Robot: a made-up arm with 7 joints.
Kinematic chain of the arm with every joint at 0, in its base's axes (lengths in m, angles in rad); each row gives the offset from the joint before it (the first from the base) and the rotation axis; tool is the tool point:
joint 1: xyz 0 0 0.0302 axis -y
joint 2: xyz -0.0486 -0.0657 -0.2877 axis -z
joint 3: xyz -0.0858 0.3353 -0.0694 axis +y
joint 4: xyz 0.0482 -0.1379 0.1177 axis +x
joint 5: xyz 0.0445 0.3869 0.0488 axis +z
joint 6: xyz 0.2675 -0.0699 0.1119 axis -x
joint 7: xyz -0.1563 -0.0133 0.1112 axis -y
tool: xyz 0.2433 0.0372 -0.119
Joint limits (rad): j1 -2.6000..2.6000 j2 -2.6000..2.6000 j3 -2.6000..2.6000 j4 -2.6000..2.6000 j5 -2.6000..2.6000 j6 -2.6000..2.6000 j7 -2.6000..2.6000
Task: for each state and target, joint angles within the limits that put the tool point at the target. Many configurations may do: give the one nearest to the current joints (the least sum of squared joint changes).
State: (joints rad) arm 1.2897 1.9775 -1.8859 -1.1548 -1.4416 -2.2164 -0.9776
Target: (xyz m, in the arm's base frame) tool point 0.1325 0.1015 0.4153
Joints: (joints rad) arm 1.5619 1.4357 -2.0410 -1.4588 -1.2405 -1.9039 -0.8283
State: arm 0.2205 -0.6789 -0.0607 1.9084 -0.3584 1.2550 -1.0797
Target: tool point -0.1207 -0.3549 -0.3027
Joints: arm 0.5820 -0.9105 -0.9286 1.9127 -0.8541 1.3820 -1.5180
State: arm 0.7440 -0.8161 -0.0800 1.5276 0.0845 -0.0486 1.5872
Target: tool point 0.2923 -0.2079 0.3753
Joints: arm 0.9310 -0.6179 0.2178 1.8371 0.2802 0.0917 1.5173
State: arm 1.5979 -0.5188 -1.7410 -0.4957 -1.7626 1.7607 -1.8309
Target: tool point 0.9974 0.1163 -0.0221
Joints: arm 2.3951 -0.7806 -2.1746 0.2245 -1.9338 1.9680 -1.7159
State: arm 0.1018 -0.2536 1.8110 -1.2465 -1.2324 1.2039 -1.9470
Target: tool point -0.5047 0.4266 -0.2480
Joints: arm -0.0695 -0.2067 1.7479 -1.0323 -1.3603 1.1910 -2.2319
